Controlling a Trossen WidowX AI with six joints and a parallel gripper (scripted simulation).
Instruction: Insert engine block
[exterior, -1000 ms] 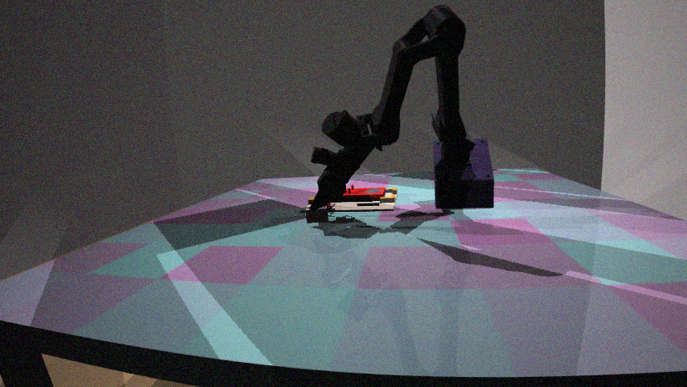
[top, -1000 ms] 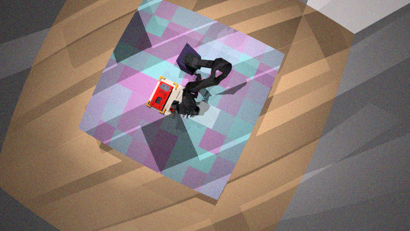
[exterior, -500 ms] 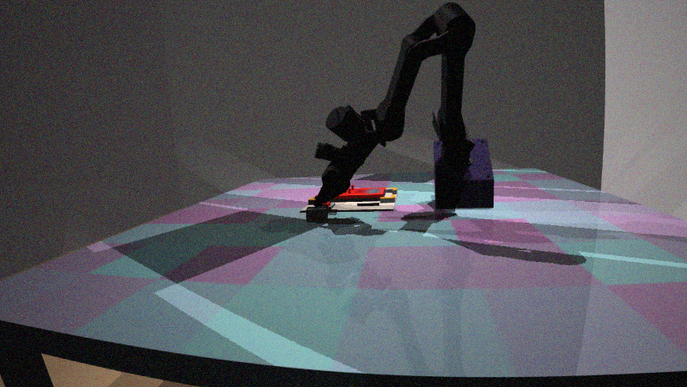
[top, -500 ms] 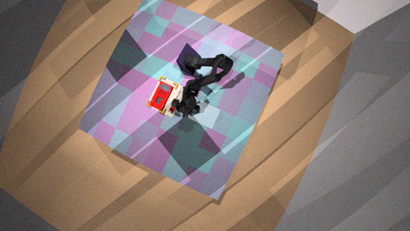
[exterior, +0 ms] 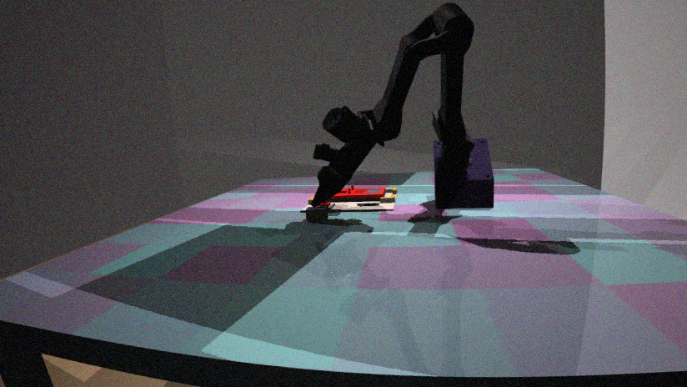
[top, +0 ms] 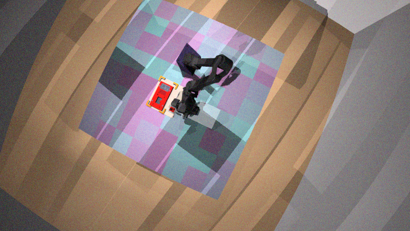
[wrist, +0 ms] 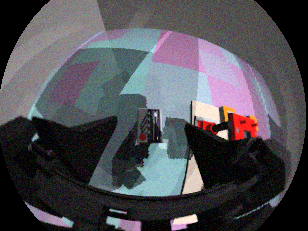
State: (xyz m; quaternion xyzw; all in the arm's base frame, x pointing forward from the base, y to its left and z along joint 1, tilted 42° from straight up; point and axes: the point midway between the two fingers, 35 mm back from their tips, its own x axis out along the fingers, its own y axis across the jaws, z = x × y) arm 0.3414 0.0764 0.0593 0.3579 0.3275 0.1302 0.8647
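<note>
Now: gripper tip 3 cm above the grey engine block.
</note>
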